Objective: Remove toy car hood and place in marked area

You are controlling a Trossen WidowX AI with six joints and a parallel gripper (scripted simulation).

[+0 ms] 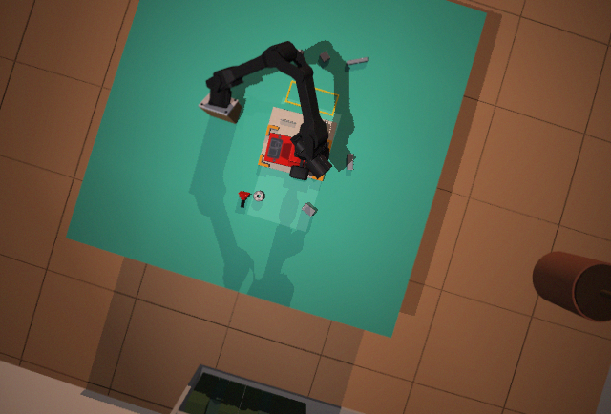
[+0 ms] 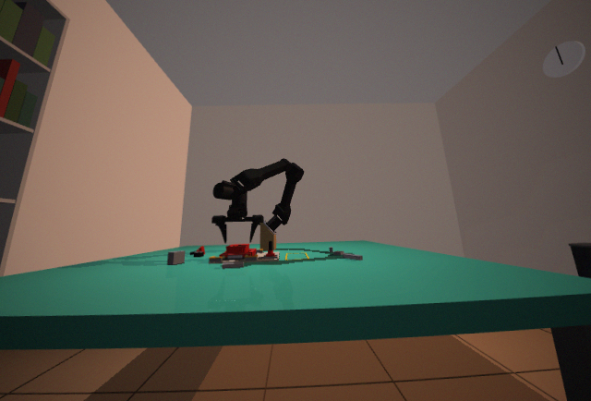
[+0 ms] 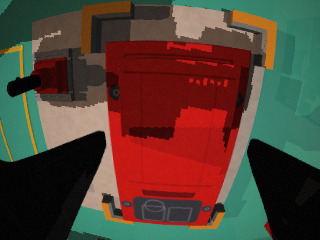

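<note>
The hood is 2 cm below my gripper tip.
</note>
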